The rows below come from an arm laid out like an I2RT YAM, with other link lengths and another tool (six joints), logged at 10 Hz.
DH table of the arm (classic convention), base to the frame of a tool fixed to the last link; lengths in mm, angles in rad. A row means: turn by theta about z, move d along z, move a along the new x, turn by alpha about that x. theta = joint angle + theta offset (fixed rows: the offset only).
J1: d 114.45  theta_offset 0  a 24.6  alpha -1.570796
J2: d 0  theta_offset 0  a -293.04  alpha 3.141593
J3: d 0  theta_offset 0.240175  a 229.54  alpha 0
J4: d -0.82  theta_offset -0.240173  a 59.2  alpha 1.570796
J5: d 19.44  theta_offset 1.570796  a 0  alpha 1.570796
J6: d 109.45  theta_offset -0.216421  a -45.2  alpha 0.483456
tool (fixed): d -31.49  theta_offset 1.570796  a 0  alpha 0
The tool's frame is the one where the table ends.
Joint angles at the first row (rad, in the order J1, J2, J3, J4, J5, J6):
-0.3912, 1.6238, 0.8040, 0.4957, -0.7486, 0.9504
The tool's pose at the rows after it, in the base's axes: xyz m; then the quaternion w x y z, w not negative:
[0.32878 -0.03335 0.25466 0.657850 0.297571 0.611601 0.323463]
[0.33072 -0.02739 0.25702 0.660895 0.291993 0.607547 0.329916]
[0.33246 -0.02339 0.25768 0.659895 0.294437 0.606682 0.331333]
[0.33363 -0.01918 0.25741 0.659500 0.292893 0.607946 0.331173]
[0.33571 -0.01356 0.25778 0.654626 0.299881 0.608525 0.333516]
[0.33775 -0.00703 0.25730 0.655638 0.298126 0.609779 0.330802]
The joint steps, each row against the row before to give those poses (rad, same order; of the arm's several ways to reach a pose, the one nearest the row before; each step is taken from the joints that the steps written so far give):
0.0214, 0.0000, 0.0000, 0.0248, 0.0118, 0.0000
0.0209, 0.0000, -0.0001, 0.0237, 0.0076, 0.0130
0.0157, 0.0000, 0.0001, 0.0057, 0.0145, 0.0130
0.0149, 0.0000, 0.0000, 0.0000, 0.0126, 0.0004
0.0217, -0.0001, 0.0000, 0.0000, 0.0198, 0.0217
0.0240, 0.0000, 0.0000, 0.0011, 0.0263, 0.0000

